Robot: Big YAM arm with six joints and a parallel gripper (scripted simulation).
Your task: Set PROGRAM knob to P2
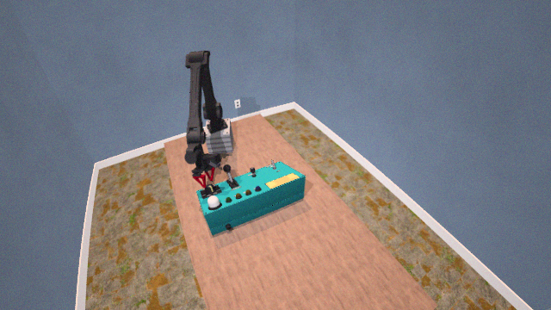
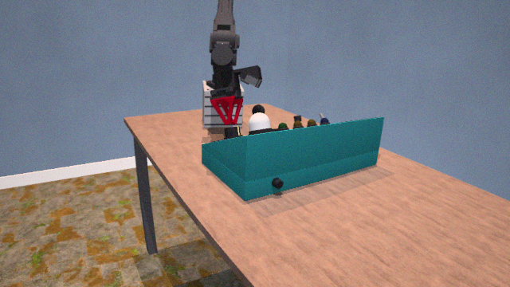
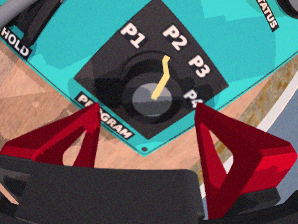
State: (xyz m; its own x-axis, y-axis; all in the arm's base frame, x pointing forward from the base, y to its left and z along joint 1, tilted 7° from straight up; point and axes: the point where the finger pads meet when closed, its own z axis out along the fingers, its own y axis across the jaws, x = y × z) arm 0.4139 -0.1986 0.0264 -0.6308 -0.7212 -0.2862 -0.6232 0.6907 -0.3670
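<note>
My hand is 12 cm to the right of the black-ball lever, 1 cm past it and 1 cm above it. From my hand the other things lie so: teal console 18 cm to the left, 5 cm below, 5 cm ahead; mode knob 24 cm to the left, 2 cm below, 2 cm ahead; toggle 36 cm to the left, 3 cm below, 3 cm ahead.
</note>
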